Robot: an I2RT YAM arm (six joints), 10 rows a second.
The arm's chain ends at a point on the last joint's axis. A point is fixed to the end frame.
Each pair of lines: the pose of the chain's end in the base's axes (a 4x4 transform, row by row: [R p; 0 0 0 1], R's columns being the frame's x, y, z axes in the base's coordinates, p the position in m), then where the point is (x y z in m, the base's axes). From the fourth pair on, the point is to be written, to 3 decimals.
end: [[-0.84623 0.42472 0.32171 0.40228], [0.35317 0.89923 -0.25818 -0.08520], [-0.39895 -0.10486 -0.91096 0.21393], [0 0 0 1]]
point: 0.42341 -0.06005 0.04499
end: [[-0.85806 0.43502 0.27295 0.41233], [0.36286 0.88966 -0.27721 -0.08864], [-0.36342 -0.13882 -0.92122 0.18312], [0 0 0 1]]
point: 0.42575 -0.06633 0.01300
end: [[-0.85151 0.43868 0.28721 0.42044], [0.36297 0.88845 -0.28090 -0.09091], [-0.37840 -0.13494 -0.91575 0.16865], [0 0 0 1]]
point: 0.43663 -0.06923 -0.00131
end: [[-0.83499 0.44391 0.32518 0.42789], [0.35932 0.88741 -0.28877 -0.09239], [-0.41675 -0.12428 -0.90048 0.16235], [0 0 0 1]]
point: 0.451 -0.072 -0.007
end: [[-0.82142 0.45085 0.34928 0.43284], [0.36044 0.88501 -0.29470 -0.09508], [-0.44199 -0.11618 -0.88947 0.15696], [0 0 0 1]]
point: 0.461 -0.076 -0.012
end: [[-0.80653 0.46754 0.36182 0.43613], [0.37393 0.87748 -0.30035 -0.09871], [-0.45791 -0.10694 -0.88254 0.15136], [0 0 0 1]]
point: 0.468 -0.080 -0.017
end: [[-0.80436 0.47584 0.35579 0.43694], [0.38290 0.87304 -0.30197 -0.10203], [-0.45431 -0.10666 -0.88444 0.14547], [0 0 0 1]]
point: 0.468 -0.083 -0.023
